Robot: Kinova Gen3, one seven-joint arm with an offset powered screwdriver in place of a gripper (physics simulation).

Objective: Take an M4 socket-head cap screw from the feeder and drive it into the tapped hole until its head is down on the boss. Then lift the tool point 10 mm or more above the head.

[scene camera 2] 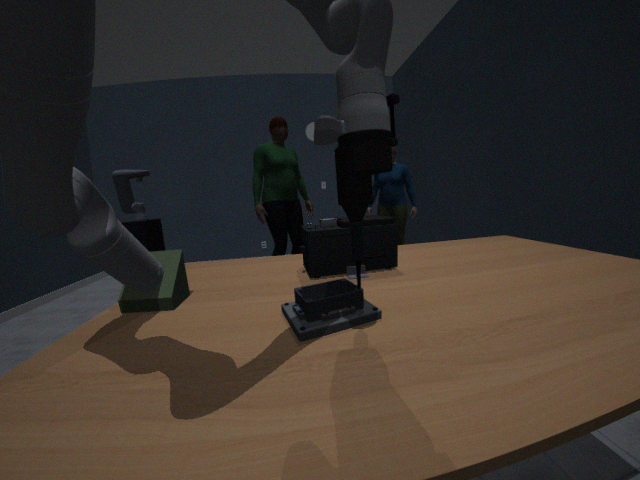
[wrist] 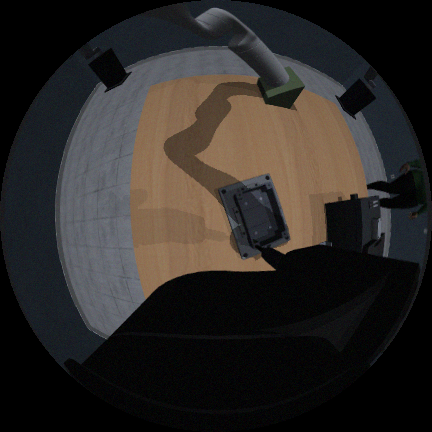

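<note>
The screwdriver hangs upright from the arm. Its long thin bit reaches down to the back right corner of the dark open-topped housing in the scene view. The tip is at or very near that corner; contact cannot be made out. The housing sits on a grey base plate. The tapped hole and any screw at the tip are hidden or too small to tell. The black box-shaped feeder stands behind the housing in the scene view, apart from the bit.
A small light bracket lies in front of the feeder on the wooden table. The arm's base stands on a green block. Two people stand beyond the table.
</note>
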